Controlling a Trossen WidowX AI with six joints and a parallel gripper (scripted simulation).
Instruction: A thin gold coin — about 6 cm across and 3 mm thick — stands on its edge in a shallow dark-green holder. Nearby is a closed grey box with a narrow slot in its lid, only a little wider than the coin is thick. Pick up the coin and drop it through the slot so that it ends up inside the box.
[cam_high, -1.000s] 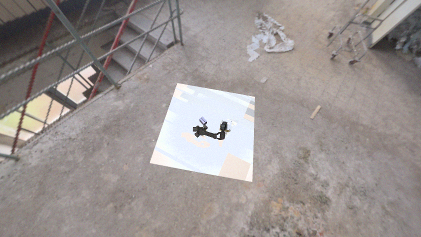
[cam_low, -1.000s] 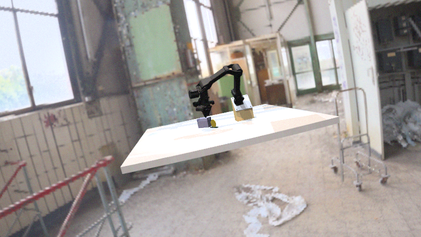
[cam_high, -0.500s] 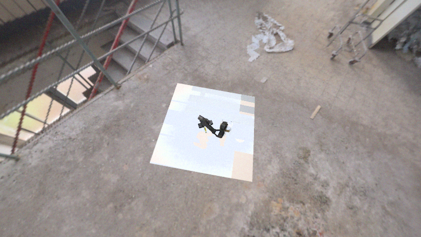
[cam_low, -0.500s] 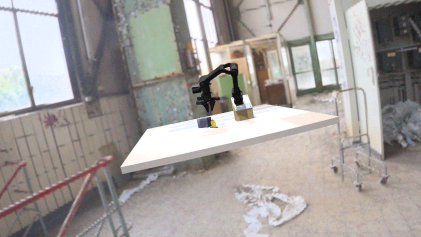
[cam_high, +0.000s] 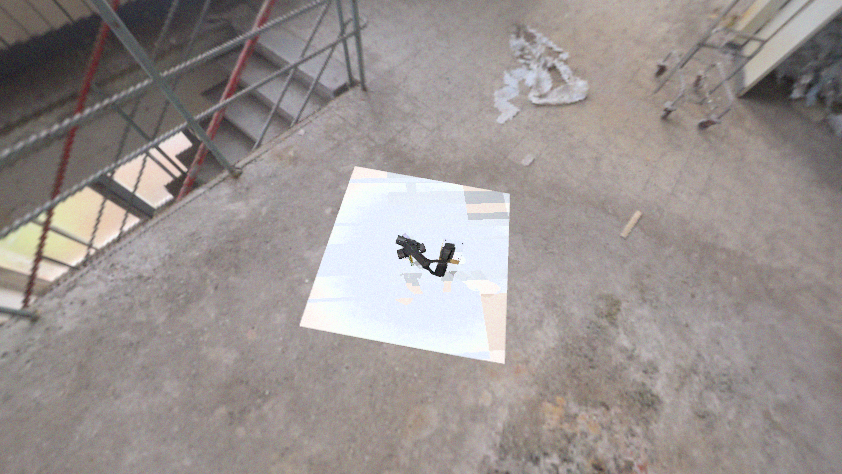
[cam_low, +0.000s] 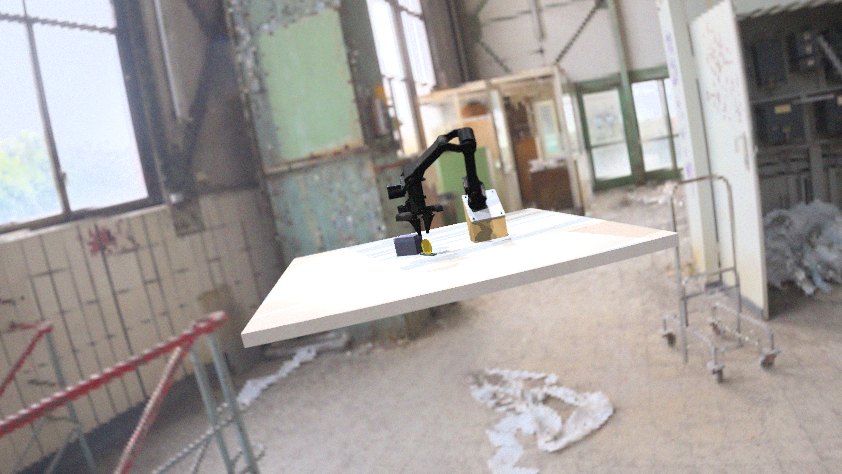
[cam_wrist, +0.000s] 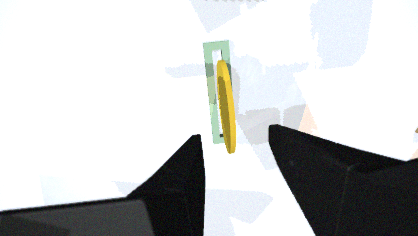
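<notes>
The gold coin is 50 mm below my gripper tip.
</notes>
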